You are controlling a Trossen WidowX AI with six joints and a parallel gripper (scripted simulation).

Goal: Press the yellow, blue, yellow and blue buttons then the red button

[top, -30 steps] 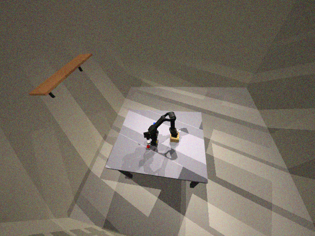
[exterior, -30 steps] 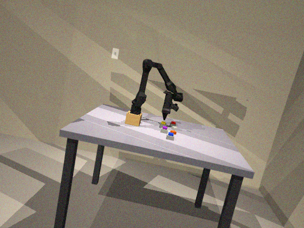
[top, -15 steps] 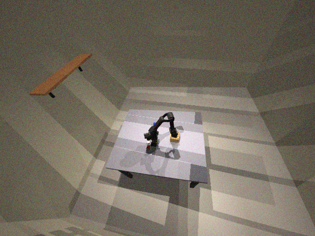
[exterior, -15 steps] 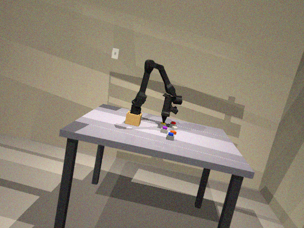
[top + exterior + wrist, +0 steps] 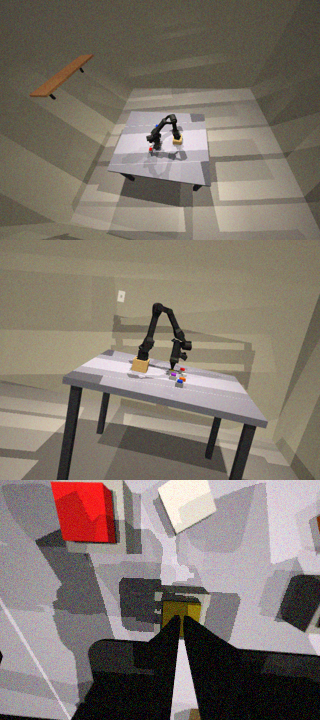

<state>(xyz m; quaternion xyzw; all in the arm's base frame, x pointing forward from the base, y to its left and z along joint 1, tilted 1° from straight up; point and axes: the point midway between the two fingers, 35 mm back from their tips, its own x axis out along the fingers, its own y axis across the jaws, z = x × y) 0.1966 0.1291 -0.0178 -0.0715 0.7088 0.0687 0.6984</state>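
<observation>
Now: gripper tip 1 cm above the yellow button. Round my gripper tip: red button (9 cm to the left, 6 cm ahead); then white block (9 cm ahead, 2 cm to the left, 2 cm below); then purple button (13 cm to the right, 4 cm ahead).
</observation>
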